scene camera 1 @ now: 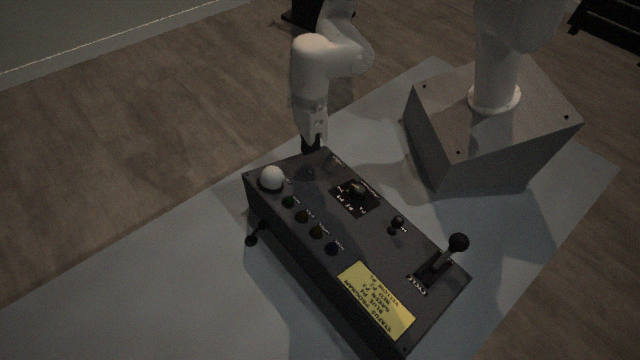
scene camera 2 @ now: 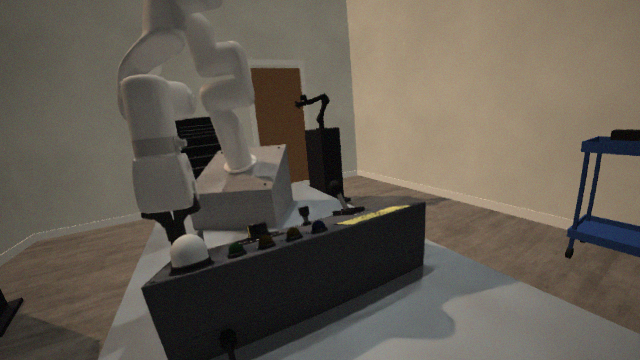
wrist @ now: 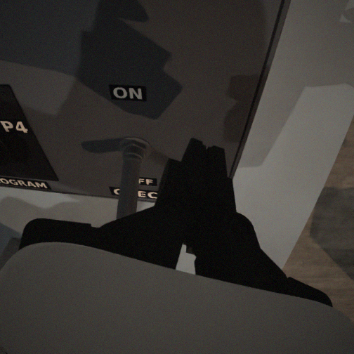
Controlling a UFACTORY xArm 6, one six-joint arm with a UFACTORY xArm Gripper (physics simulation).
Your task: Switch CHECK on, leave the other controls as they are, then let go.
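Places are measured from the arm's base along level axes (x down, y left, z ahead), in millimetres.
Pixels of known places: gripper, fingertip midpoint: (scene camera 1: 308,151); arm's base at its link origin: (scene camera 1: 493,97) (scene camera 2: 240,164).
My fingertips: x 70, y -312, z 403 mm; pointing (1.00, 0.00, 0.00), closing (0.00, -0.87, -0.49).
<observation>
For each thing: its top centre in the pictures, then the offset to it from my fingertips. "spot": a spot on its surface instead.
- white dome at a spot on its surface: (scene camera 2: 189,251) (scene camera 1: 264,180) spot: dy -5, dx -46, dz +156 mm
- PROGRAM knob at its top centre: (scene camera 1: 360,187) dy +161, dx +6, dz +9 mm
- small toggle at its top centre: (scene camera 1: 397,220) (scene camera 2: 304,206) dy +276, dx -5, dz +43 mm
- CYCLE lever at its top centre: (scene camera 1: 462,237) (scene camera 2: 334,180) dy +406, dx -38, dz +17 mm
- yellow note at a spot on its surface: (scene camera 1: 377,300) spot: dy +327, dx -12, dz +221 mm
- side lever at a spot on its surface: (scene camera 2: 228,337) spot: dy +8, dx +81, dz +200 mm
The CHECK switch is a grey toggle lever (wrist: 130,177). In the wrist view it leans from its collar toward the OFF label (wrist: 146,182) and the partly covered CHECK label (wrist: 151,194). The ON label (wrist: 128,93) is on the other side of the collar. My gripper (scene camera 1: 311,146) (scene camera 2: 176,236) (wrist: 195,166) is shut with nothing between its fingers. Its tips are to the right of the lever in the wrist view, apart from its collar, near the edge of the dark control panel (scene camera 1: 360,230) (scene camera 2: 300,280) (wrist: 210,60). The white dome partly hides the fingertips in scene camera 2.
The panel also carries a white dome (scene camera 1: 271,178) (scene camera 2: 189,251), several coloured round caps, a PROGRAM knob (scene camera 1: 358,190), a small toggle (scene camera 1: 397,222) (scene camera 2: 304,212), the CYCLE lever (scene camera 1: 458,242) and a yellow note (scene camera 1: 377,300). A side lever (scene camera 1: 251,240) (scene camera 2: 228,337) sticks out. The arm's pedestal (scene camera 1: 440,125) stands behind.
</observation>
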